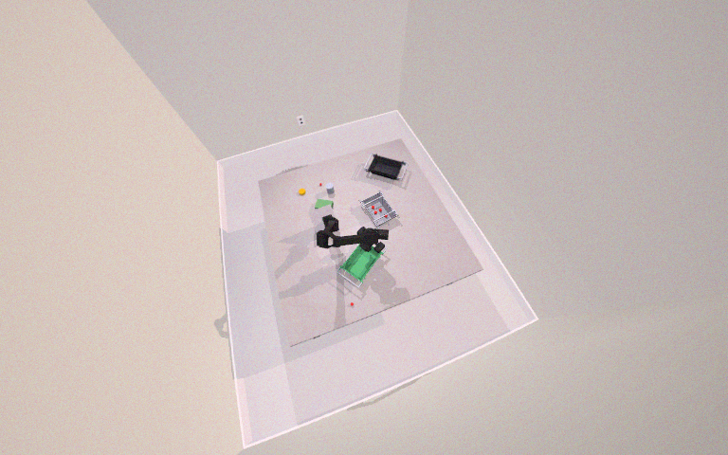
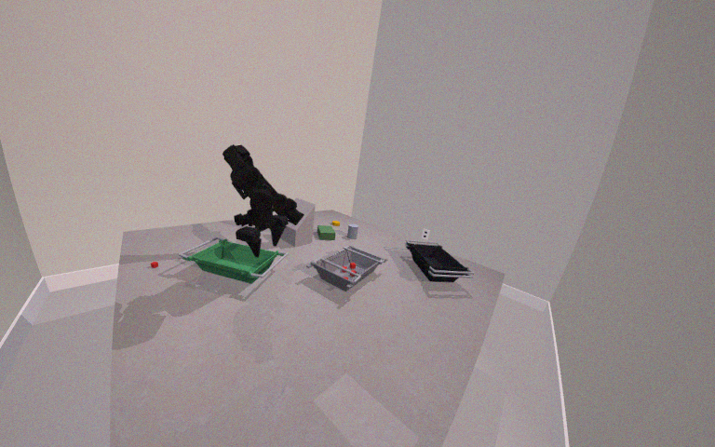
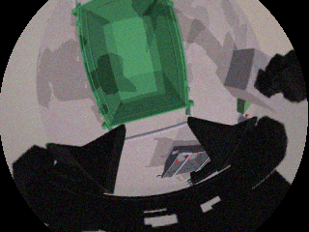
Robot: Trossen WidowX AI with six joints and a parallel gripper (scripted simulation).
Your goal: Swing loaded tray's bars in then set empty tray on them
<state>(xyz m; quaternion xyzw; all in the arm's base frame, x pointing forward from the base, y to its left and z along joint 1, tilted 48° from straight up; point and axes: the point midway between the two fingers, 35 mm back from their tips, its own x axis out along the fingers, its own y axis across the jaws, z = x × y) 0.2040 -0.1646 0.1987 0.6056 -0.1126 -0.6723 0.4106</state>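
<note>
Right now the green tray is 90 mm behind my gripper tip, 70 mm to the right of it and 50 mm below it. Also, from my gripper tip: green block 190 mm behind, 450 mm to the left, 70 mm below; then grey cylinder 110 mm behind, 570 mm to the left, 60 mm below; then red block 250 mm behind, 290 mm to the right, 80 mm below.
</note>
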